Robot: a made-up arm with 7 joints.
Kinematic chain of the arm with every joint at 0, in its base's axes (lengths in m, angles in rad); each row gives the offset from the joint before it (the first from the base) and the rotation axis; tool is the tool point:
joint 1: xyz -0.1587 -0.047 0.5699 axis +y
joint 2: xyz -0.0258 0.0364 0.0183 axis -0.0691 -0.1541 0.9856
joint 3: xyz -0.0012 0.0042 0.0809 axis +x
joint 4: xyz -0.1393 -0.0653 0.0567 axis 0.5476 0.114 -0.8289
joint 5: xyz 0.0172 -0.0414 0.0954 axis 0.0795 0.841 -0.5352
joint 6: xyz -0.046 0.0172 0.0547 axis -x
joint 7: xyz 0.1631 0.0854 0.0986 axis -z
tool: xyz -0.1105 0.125 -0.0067
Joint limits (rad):
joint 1: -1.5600..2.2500
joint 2: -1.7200..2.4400
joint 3: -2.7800..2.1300
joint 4: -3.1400..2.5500
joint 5: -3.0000..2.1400
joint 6: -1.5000..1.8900
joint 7: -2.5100..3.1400
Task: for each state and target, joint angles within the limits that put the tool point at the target. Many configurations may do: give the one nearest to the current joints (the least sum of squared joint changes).
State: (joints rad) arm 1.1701 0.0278 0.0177 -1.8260 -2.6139 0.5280 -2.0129
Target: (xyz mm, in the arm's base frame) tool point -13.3 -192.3 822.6
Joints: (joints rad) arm 0.9011 -0.0310 0.2859 -1.6859 -2.5904 0.6643 -1.9555
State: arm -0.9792 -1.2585 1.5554 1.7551 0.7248 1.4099 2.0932
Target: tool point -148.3 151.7 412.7
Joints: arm -0.3938 -0.8727 1.1100 1.9767 0.6620 1.4482 2.3477
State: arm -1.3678 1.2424 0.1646 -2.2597 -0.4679 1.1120 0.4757
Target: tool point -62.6 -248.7 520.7
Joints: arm -1.5600 1.2436 0.4671 -2.4552 -0.3768 1.1379 0.7584
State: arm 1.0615 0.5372 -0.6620 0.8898 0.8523 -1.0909 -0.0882
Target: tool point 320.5 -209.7 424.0
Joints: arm 1.7538 0.7329 -0.4797 0.8606 0.8867 -1.0771 0.1633
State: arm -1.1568 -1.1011 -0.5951 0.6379 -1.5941 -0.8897 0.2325
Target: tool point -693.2 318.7 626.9
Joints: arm -1.2293 -0.9881 -0.5985 0.6176 -1.4786 -1.3505 0.6967
